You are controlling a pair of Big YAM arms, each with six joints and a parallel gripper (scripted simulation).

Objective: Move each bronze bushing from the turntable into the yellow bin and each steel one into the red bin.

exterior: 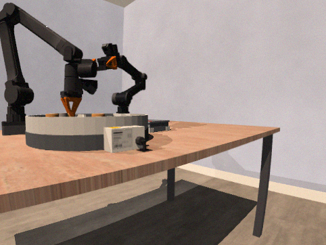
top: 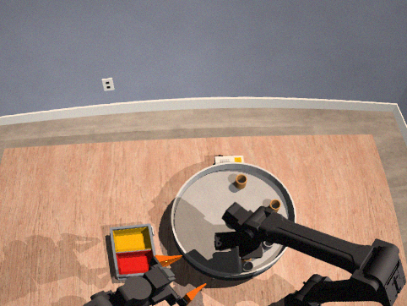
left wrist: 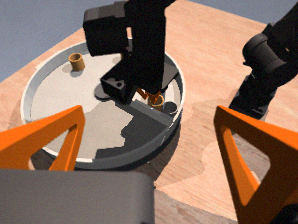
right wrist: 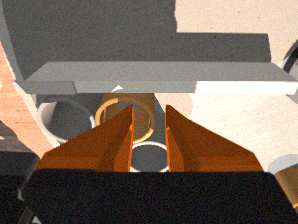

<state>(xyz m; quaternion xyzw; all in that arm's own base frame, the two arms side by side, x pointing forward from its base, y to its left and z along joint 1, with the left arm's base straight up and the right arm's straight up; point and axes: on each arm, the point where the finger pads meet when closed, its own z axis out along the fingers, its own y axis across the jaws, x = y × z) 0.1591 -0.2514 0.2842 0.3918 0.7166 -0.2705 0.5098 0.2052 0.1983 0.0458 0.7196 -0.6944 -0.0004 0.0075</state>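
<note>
My right hand is 36 cm to the right of the yellow bin, 11 cm short of it and 7 cm above it. The rest, counted from my right hand: red bin: 36 cm to the left, 7 cm below, 2 cm ahead; then turntable: 13 cm ahead, 3 cm below, 1 cm to the left.
</note>
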